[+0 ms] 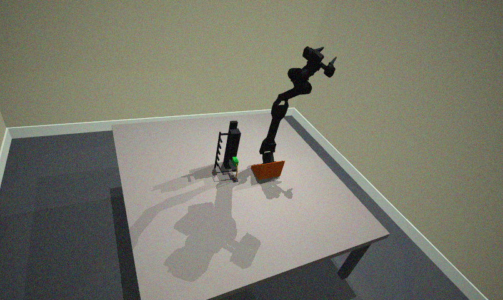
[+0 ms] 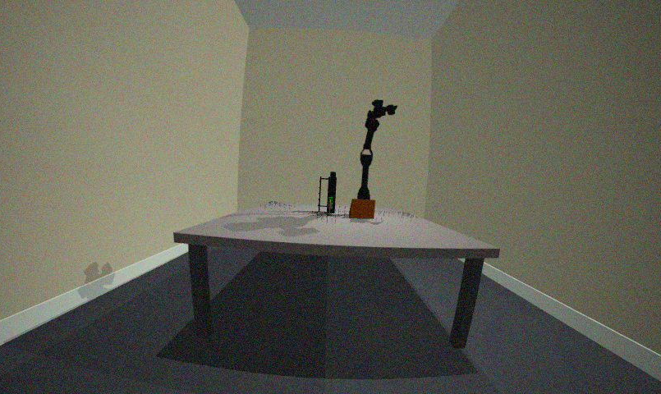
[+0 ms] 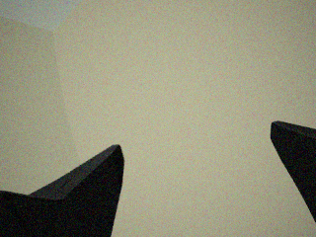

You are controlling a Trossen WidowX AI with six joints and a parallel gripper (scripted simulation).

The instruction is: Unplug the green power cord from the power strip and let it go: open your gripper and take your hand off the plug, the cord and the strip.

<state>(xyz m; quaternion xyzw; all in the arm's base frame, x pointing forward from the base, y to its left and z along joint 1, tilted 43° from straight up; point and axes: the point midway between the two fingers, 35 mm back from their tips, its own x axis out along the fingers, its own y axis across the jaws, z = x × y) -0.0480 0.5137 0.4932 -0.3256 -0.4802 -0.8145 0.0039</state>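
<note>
The green plug is 39 cm ahead of my gripper tip, 10 cm to the right of it and 66 cm below it.
</note>
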